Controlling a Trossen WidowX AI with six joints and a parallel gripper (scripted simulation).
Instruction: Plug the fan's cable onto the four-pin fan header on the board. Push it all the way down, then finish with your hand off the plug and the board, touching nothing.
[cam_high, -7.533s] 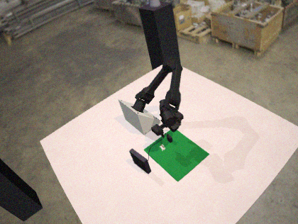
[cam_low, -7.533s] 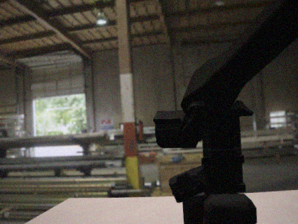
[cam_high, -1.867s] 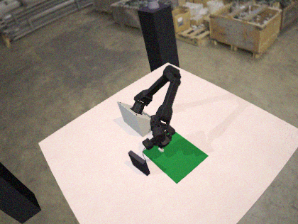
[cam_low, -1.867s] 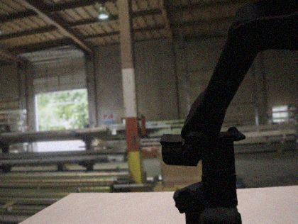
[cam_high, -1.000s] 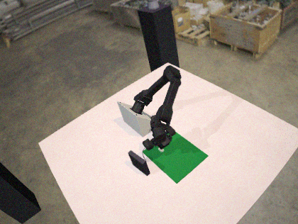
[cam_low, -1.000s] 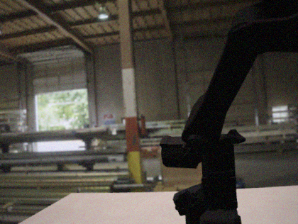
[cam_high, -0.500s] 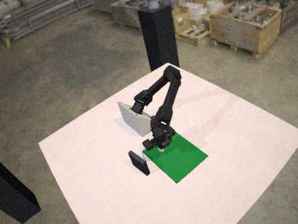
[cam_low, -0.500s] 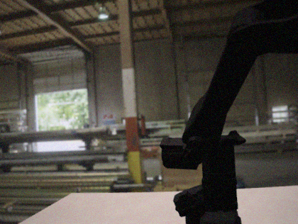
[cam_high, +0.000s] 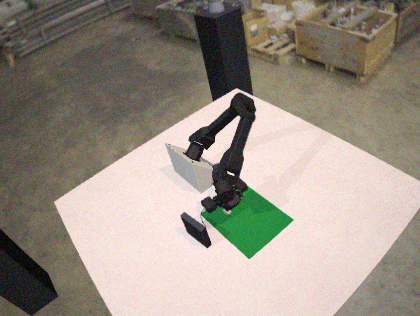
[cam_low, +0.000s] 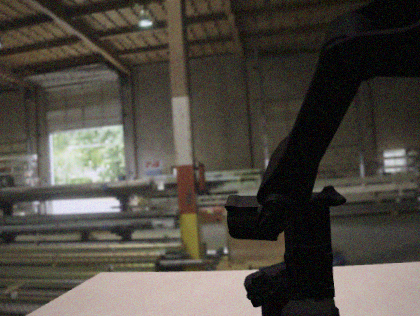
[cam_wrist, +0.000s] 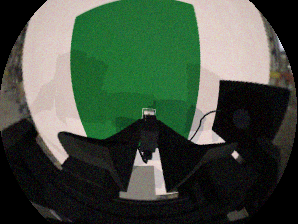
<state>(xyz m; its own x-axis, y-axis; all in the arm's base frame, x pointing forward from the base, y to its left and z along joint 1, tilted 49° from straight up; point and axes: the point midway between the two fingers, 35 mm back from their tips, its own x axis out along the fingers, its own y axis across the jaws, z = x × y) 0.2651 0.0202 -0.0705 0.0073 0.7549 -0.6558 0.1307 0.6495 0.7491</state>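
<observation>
My gripper tip is 3 cm above the white four-pin header and 1 cm past it. From my gripper tip the other things lie so: dark plug: 1 cm behind, 1 cm above; black fan: 16 cm to the right, 2 cm above; green board: 7 cm ahead, 5 cm below, 3 cm to the left.
</observation>
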